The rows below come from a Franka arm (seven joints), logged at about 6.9 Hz.
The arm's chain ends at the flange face. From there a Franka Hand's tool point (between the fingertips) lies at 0.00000 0.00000 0.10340 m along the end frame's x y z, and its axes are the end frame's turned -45 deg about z.
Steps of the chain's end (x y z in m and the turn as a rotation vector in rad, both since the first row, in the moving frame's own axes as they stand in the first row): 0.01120 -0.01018 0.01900 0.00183 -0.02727 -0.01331; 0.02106 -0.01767 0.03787 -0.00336 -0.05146 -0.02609; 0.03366 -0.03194 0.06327 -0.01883 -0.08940 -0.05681; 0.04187 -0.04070 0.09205 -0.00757 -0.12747 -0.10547; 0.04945 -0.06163 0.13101 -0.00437 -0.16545 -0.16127
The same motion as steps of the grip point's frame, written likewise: 0.01324 -0.00139 0.01896 0.02058 -0.01799 -0.01331; 0.02333 -0.00107 0.03773 0.03401 -0.03876 -0.02609; 0.03834 -0.00371 0.06284 0.04990 -0.07653 -0.05681; 0.04810 -0.00738 0.09121 0.08478 -0.09549 -0.10547; 0.06529 -0.01929 0.12960 0.11390 -0.12008 -0.16127
